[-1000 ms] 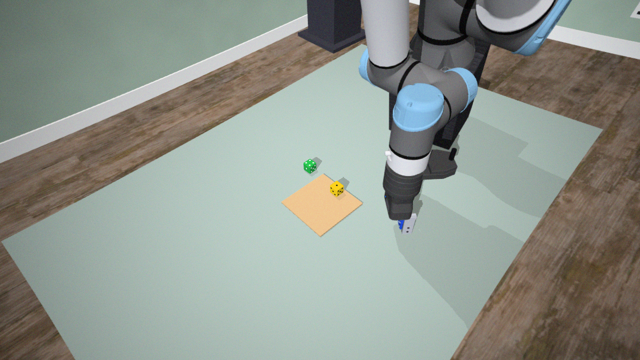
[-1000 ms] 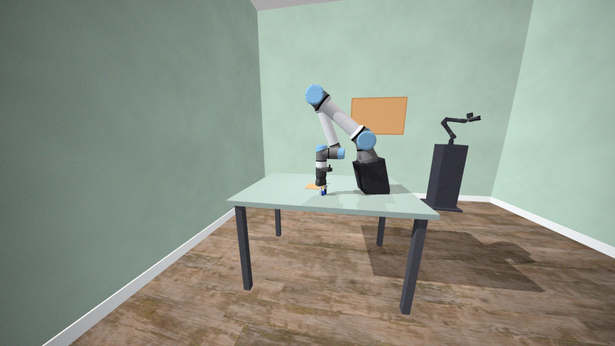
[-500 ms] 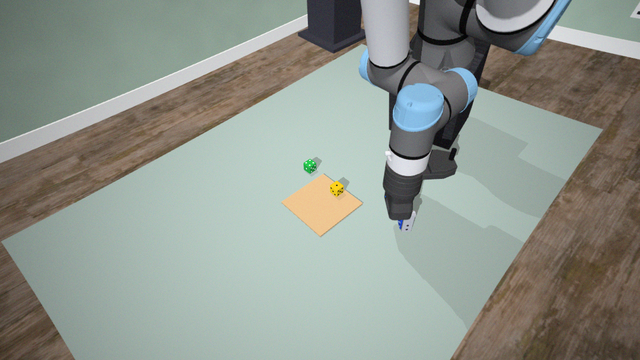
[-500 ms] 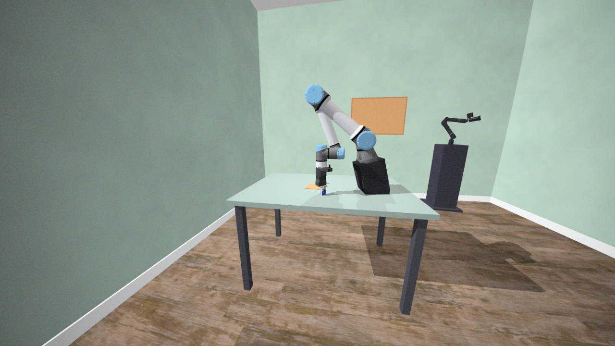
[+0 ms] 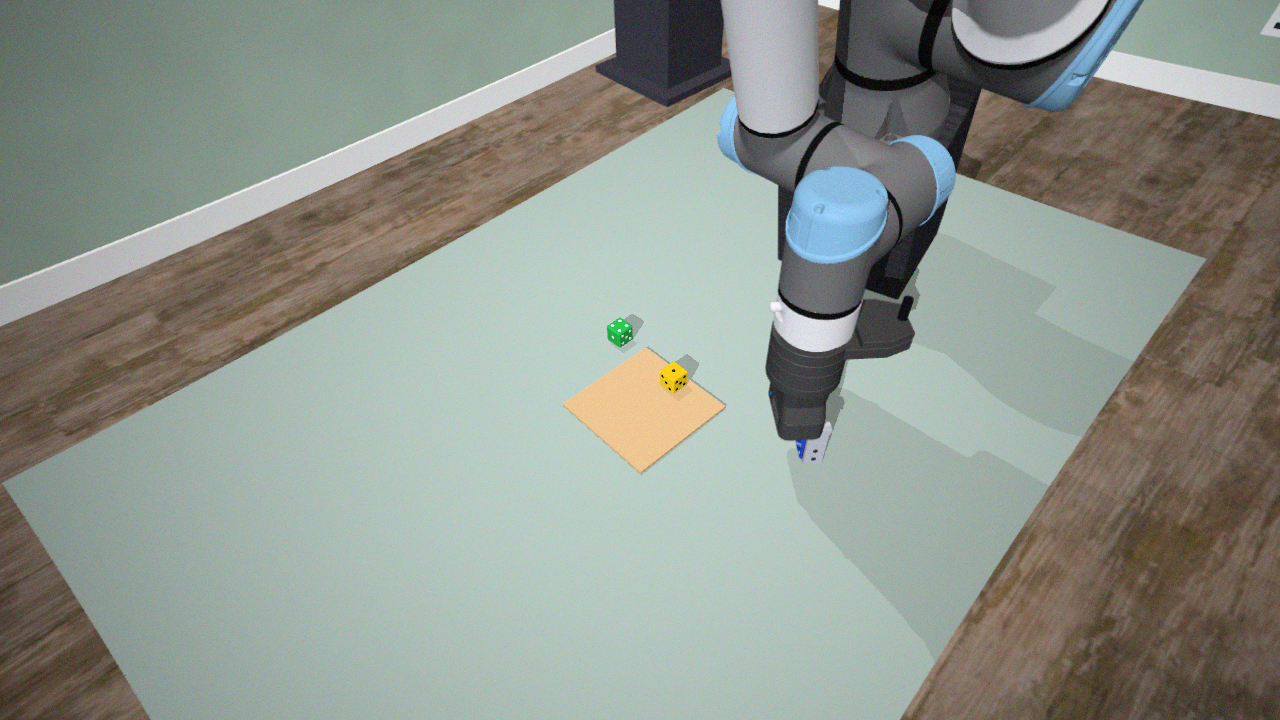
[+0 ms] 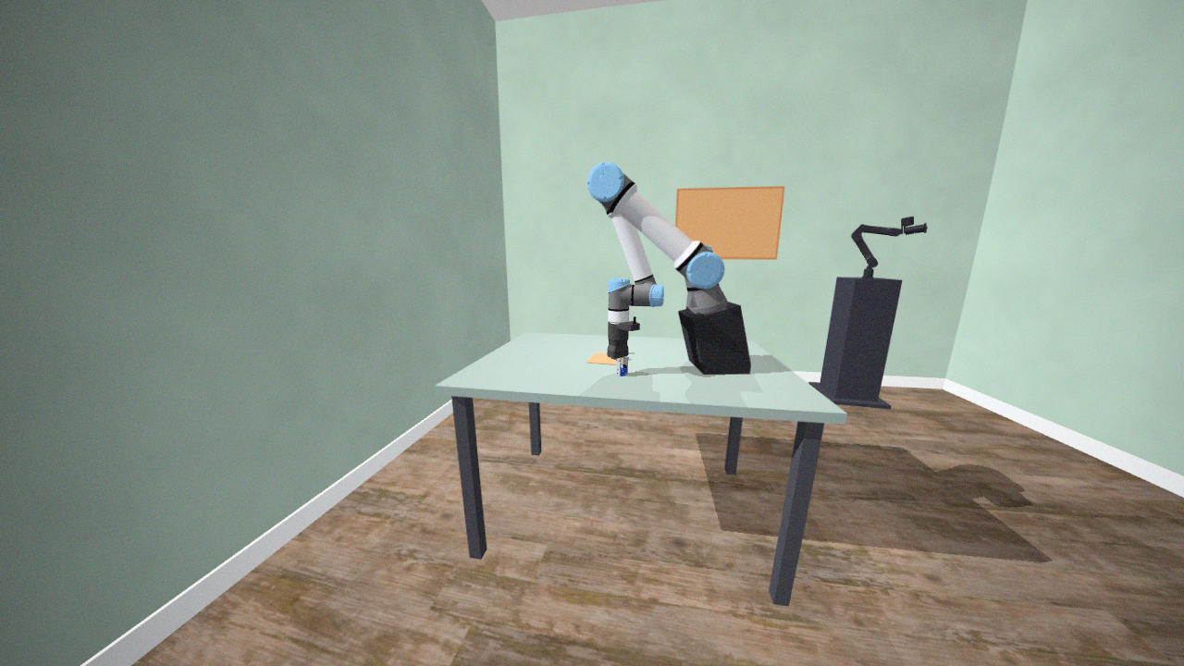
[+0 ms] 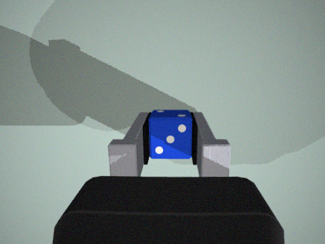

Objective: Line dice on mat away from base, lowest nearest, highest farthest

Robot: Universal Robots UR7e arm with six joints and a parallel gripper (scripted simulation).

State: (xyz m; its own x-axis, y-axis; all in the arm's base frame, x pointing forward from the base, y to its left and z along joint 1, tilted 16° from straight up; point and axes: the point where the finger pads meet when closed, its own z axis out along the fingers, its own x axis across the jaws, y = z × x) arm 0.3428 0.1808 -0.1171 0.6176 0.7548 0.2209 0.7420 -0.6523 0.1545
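The orange mat is 18 cm to the right of my hand, 9 cm ahead of it and 2 cm below it. Also, from my hand: yellow die 18 cm to the right, 4 cm ahead; then blue die 1 cm below; then green die 29 cm to the right, 3 cm ahead, 1 cm below.
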